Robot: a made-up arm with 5 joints.
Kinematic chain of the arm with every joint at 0, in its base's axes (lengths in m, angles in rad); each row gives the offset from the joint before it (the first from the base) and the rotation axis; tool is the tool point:
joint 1: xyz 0 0 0.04 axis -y
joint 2: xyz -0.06 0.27 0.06 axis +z
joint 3: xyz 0.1 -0.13 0 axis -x
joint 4: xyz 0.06 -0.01 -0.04 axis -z
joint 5: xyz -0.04 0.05 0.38 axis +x
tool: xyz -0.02 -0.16 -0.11
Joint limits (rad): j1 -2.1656..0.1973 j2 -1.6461..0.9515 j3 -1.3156..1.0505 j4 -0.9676..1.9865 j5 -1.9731..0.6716
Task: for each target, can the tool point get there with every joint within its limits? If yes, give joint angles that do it. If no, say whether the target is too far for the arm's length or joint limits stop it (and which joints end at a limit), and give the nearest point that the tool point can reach.
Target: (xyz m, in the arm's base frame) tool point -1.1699 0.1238 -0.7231
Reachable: no: too far | nearest point -0.6713 0.1443 -0.0454 | short by 0.842 m
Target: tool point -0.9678 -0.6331 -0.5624
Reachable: no: too far | nearest point -0.5457 -0.1625 0.0037 | short by 0.849 m
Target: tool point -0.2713 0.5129 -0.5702
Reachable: no: joint limits stop it (at a limit: joint 1, joint 2, joint 4) | nearest point -0.1605 0.1931 -0.4166 | short by 0.372 m
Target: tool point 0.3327 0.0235 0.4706
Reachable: yes | joints -1.3540 -0.9355 -0.5603 1.0235 -1.1142
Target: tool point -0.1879 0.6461 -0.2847
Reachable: no: joint limits stop it (at a limit: joint 1, joint 3, joint 4) | nearest point 0.0849 0.5049 -0.2725 | short by 0.307 m
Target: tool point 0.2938 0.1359 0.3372
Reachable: yes | joints -0.4826 0.1488 0.4090 -0.4077 -0.3937
